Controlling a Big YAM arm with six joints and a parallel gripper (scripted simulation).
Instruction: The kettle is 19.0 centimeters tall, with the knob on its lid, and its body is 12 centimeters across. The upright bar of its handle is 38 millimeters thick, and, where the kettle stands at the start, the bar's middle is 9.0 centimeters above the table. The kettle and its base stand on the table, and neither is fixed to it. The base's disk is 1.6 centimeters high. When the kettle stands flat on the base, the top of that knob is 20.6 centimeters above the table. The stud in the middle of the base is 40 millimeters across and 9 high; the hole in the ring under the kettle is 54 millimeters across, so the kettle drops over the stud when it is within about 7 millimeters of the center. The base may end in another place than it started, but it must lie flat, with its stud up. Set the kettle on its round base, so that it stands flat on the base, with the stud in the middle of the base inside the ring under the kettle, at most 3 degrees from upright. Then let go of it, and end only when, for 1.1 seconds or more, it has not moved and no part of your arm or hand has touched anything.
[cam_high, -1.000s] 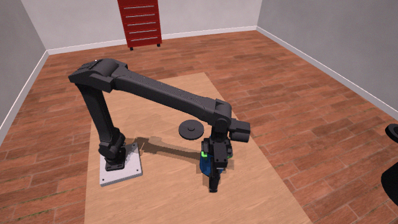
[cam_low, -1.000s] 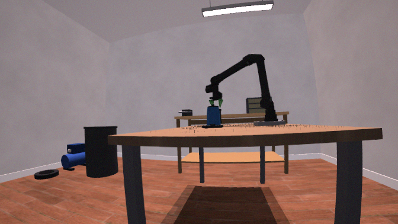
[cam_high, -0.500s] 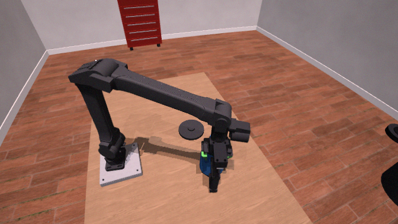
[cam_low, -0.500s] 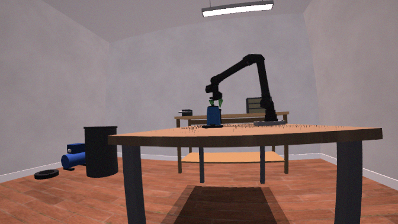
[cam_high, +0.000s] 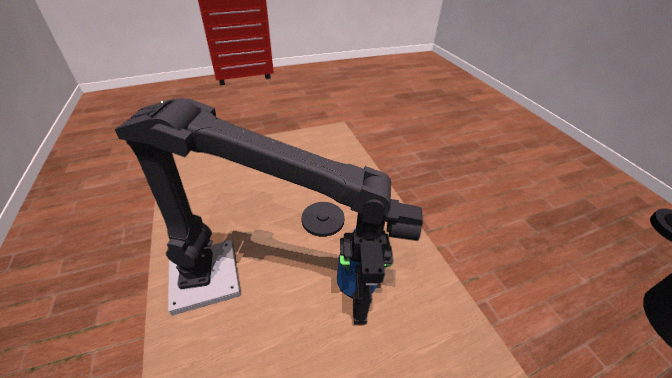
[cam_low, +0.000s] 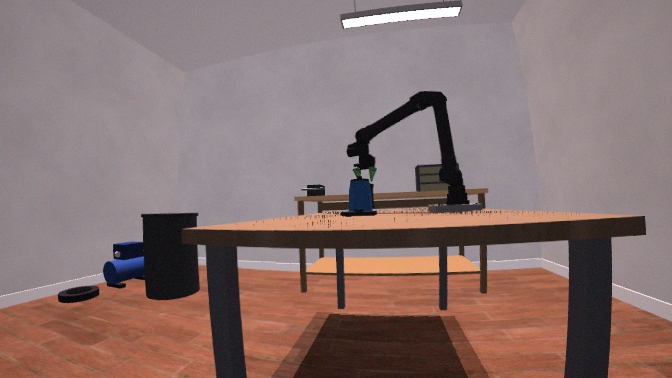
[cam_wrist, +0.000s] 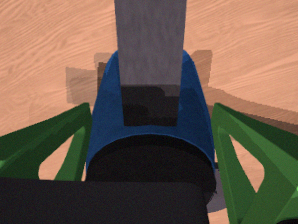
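Now: the blue kettle 1 cm ahead of my hand, 3 cm to the left of it and 8 cm below it. Also, from my hand: round dark base 4 cm behind, 32 cm to the left, 16 cm below.
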